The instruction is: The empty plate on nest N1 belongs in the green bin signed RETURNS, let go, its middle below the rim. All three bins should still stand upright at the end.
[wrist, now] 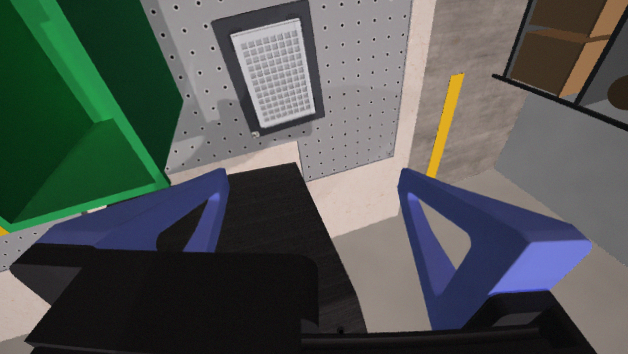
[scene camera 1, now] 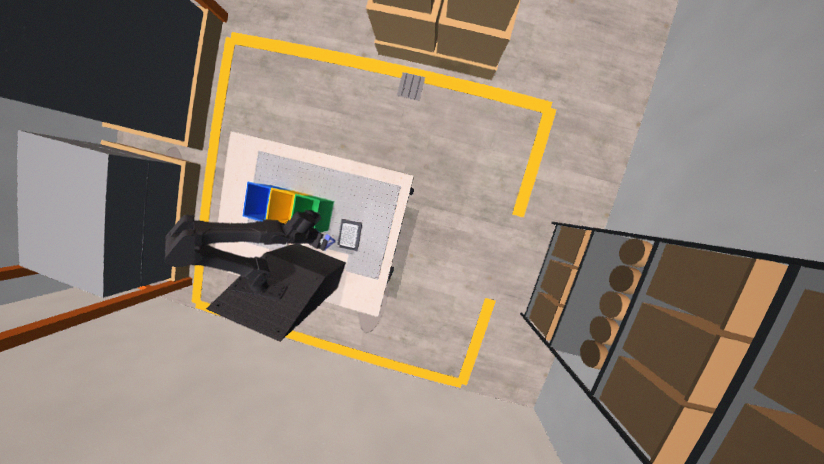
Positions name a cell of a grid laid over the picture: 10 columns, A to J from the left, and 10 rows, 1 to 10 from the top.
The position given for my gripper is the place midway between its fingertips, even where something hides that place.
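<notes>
A green bin (scene camera 1: D5) is visible, and the wrist view also shows the green bin (wrist: B4). Present as well: a yellow bin (scene camera 1: D5), a gridded plate (wrist: E2) and my gripper (wrist: E6).
</notes>
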